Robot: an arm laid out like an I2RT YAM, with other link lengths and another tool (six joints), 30 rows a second.
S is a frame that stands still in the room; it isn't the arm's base.
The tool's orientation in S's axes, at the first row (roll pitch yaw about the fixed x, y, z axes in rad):
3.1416 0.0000 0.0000
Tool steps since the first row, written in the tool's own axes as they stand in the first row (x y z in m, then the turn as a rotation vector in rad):
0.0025 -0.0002 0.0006 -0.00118 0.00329 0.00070
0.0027 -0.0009 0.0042 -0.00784 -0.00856 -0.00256
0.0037 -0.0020 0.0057 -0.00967 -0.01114 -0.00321
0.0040 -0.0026 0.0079 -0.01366 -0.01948 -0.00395
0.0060 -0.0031 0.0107 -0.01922 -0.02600 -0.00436
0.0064 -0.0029 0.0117 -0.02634 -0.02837 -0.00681
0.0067 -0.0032 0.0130 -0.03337 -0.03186 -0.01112
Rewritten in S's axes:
0.0025 0.0002 -0.0006 -0.00118 -0.00329 -0.00070
0.0027 0.0009 -0.0042 -0.00784 0.00856 0.00256
0.0037 0.0020 -0.0057 -0.00967 0.01114 0.00321
0.0040 0.0026 -0.0079 -0.01366 0.01948 0.00395
0.0060 0.0031 -0.0107 -0.01922 0.02600 0.00436
0.0064 0.0029 -0.0117 -0.02634 0.02837 0.00681
0.0067 0.0032 -0.0130 -0.03337 0.03186 0.01112

